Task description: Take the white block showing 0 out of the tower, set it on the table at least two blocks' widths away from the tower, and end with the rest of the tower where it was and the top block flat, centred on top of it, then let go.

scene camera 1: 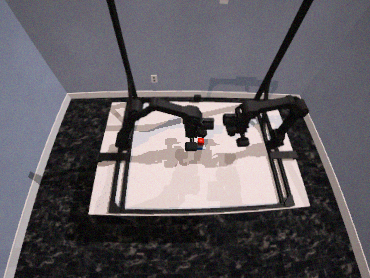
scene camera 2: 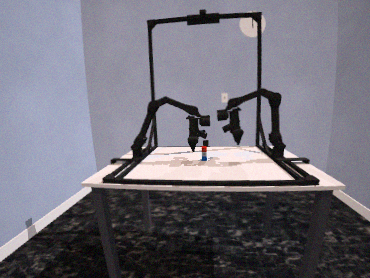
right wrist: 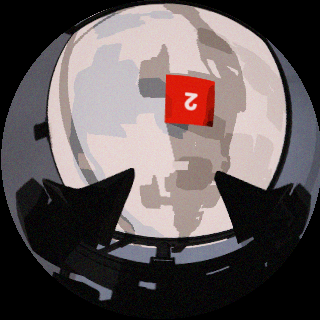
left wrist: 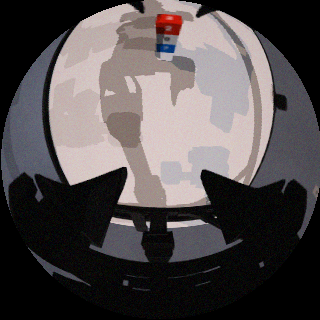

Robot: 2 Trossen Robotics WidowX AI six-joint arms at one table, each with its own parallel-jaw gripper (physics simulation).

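Seen in the pictures: left gripper, between the fingertips: (scene camera 1: 237, 138) (scene camera 2: 236, 143) (left wrist: 164, 172); right gripper, between the fingertips: (scene camera 1: 189, 142) (scene camera 2: 193, 150) (right wrist: 176, 173); left arm's base, origin of its link: (scene camera 1: 272, 144) (scene camera 2: 277, 156) (left wrist: 157, 217); right arm's base, origin of its link: (scene camera 1: 124, 145) (scene camera 2: 138, 156) (right wrist: 163, 244).
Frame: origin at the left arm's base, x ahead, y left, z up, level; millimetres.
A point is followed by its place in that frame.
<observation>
A tower of three blocks stands upright on the table. Its red top block (scene camera 1: 201, 140) @(x 466, y 3, z 67 mm) (scene camera 2: 204, 149) @(x 466, y 19, z 55 mm) (left wrist: 167, 29) @(x 452, y 3, z 50 mm) (right wrist: 190, 100) @(x 469, y 2, z 67 mm) shows a 2 in the right wrist view and lies flat. The white block (scene camera 2: 204, 154) @(x 466, y 19, z 23 mm) (left wrist: 166, 39) @(x 452, y 3, z 23 mm) is in the middle, its digit blurred. The blue block (scene camera 1: 199, 147) (scene camera 2: 204, 159) @(x 466, y 19, z -11 mm) (left wrist: 166, 48) @(x 452, y 1, z -6 mm) is at the bottom. My right gripper (scene camera 1: 191, 146) @(x 534, y 1, z 45 mm) (scene camera 2: 193, 150) @(x 534, y 1, z 45 mm) (right wrist: 176, 173) @(x 534, y 1, z 45 mm) is open and empty, pointing down close to the tower's left in the scene views. My left gripper (scene camera 1: 243, 142) (scene camera 2: 238, 143) @(x 261, y -1, z 87 mm) (left wrist: 164, 172) @(x 261, y -1, z 87 mm) is open and empty, above the table farther to the right.
The white table (scene camera 1: 150, 192) @(x 747, y 270, z -19 mm) (scene camera 2: 150, 172) @(x 758, y 227, z -19 mm) carries a black frame whose front bar (scene camera 1: 200, 209) @(x 488, y 365, z 0 mm) (scene camera 2: 210, 182) @(x 438, y 378, z -2 mm) runs along the near edge. Frame posts (scene camera 2: 151, 65) @(x 883, y -348, z 665 mm) (scene camera 2: 259, 65) @(x 31, y -347, z 625 mm) rise at both sides. A small black box (scene camera 1: 197, 97) (scene camera 2: 205, 143) sits at the frame's back. Arm shadows cross the table.
</observation>
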